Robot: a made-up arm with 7 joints.
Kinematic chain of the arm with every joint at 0, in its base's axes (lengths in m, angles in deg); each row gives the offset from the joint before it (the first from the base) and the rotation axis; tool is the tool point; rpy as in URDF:
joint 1: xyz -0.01 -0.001 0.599 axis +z
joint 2: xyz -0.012 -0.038 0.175 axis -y
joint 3: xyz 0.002 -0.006 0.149 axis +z
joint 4: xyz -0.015 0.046 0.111 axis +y
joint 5: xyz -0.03 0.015 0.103 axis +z
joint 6: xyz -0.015 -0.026 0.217 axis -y
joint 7: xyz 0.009 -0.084 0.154 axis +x
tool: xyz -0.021 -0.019 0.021 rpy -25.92 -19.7 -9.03
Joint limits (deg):
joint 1: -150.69..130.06
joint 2: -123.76..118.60
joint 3: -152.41..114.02
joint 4: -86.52..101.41
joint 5: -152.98..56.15
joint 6: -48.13..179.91
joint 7: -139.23..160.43
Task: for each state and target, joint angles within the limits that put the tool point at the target. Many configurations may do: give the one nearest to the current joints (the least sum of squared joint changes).
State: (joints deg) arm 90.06 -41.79 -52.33 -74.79 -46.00 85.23 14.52
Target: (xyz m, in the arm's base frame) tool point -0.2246 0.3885 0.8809
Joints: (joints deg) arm 56.67 -51.13 -75.90 -56.51 -60.69 86.50 13.19
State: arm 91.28 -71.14 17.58 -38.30 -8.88 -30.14 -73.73
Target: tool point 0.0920 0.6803 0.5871
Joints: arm 90.80 -109.36 20.82 -15.43 -5.59 -45.02 -74.05
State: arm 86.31 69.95 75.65 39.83 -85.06 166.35 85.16
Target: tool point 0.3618 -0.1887 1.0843
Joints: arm 130.06 43.65 87.80 16.32 -77.36 172.86 82.49
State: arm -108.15 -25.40 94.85 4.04 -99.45 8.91 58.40
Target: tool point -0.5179 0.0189 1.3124
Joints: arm -126.11 -32.43 102.34 -25.17 -95.63 7.75 57.66
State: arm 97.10 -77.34 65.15 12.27 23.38 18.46 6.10
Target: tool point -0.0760 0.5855 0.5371
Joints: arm 78.67 -85.82 57.88 53.23 41.92 31.73 13.43
